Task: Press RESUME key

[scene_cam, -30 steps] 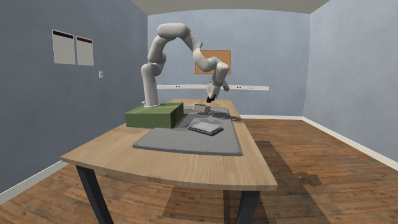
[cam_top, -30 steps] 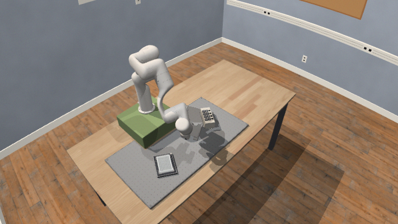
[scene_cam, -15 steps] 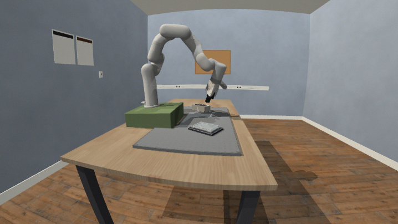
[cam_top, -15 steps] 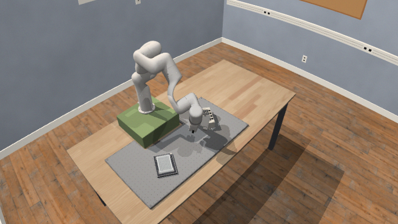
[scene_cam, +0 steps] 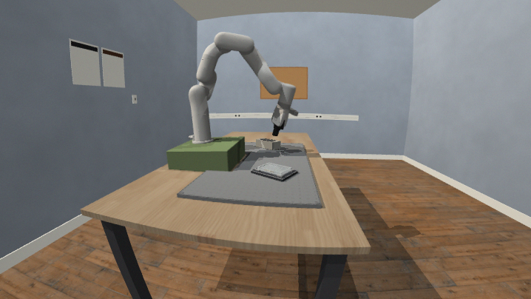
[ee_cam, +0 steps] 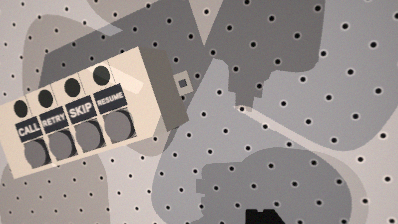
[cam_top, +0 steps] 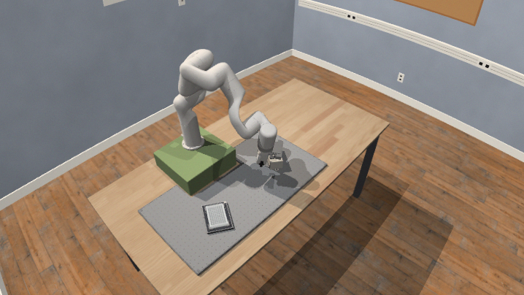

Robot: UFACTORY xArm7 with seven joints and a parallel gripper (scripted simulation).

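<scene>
My gripper is now 150 mm to the right of the operator panel, 90 mm above it and 60 mm past it.
</scene>
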